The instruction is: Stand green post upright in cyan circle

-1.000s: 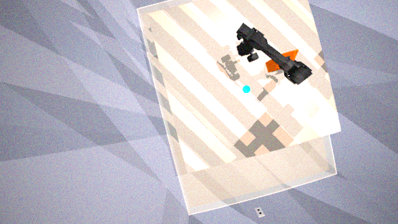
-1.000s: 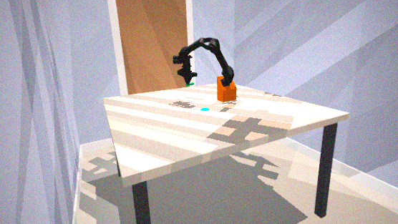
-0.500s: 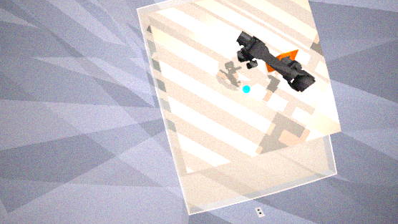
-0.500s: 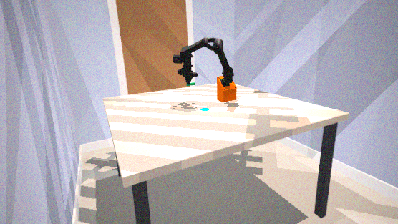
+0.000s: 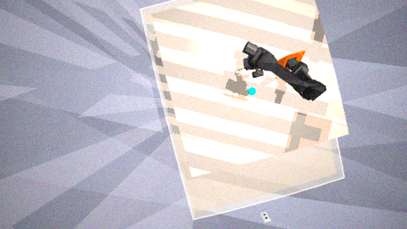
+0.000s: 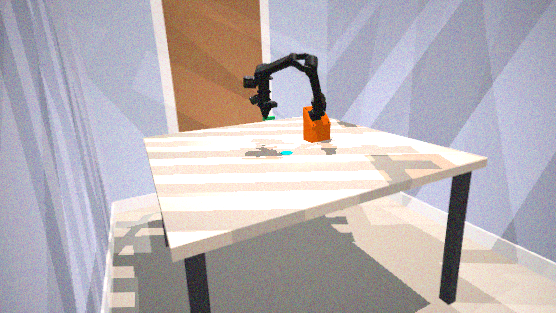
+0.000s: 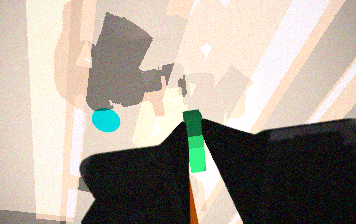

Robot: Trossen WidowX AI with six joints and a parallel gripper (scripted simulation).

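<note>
The cyan circle is 2 cm behind my gripper tip, 17 cm to the left of it and 15 cm below it. Round my gripper tip: green post (2 cm behind).
</note>
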